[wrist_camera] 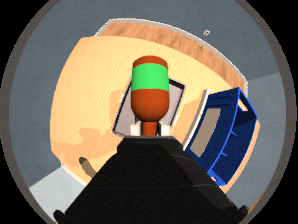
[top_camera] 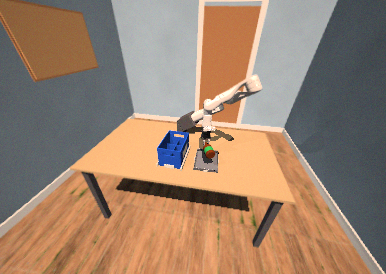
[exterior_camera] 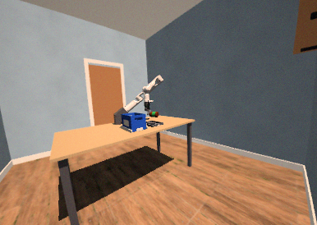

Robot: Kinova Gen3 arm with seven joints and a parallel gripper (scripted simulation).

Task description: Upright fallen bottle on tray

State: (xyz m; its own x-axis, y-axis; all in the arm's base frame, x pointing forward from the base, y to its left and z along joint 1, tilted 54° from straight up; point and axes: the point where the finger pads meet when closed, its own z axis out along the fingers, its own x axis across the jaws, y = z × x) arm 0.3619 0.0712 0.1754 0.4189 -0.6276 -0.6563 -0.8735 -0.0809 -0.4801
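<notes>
The bottle is 50 mm ahead of my hand, 20 mm to the left of it and 10 mm below it. The rest, counted from my hand: blue crate: 260 mm to the right, 60 mm below, 50 mm ahead; then tray: 130 mm below, 30 mm ahead, 20 mm to the left.
</notes>
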